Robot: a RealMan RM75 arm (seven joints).
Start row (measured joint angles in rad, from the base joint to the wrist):
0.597 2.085 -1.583 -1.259 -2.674 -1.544 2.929
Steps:
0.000 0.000 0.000 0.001 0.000 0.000 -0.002
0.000 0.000 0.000 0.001 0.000 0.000 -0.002
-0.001 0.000 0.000 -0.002 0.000 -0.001 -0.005
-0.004 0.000 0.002 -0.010 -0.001 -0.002 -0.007
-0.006 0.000 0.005 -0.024 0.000 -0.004 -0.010
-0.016 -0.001 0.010 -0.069 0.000 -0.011 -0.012
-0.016 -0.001 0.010 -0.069 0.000 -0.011 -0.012
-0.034 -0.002 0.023 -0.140 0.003 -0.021 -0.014
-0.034 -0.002 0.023 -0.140 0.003 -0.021 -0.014
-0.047 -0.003 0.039 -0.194 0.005 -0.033 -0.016
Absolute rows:
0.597 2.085 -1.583 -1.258 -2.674 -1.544 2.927
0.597 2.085 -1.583 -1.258 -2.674 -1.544 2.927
0.596 2.085 -1.583 -1.261 -2.674 -1.545 2.924
0.593 2.085 -1.581 -1.269 -2.675 -1.546 2.922
0.591 2.085 -1.578 -1.283 -2.674 -1.548 2.919
0.581 2.084 -1.573 -1.328 -2.674 -1.555 2.917
0.581 2.084 -1.573 -1.328 -2.674 -1.555 2.917
0.563 2.083 -1.560 -1.399 -2.671 -1.565 2.915
0.563 2.083 -1.560 -1.399 -2.671 -1.565 2.915
0.550 2.082 -1.544 -1.453 -2.669 -1.577 2.913

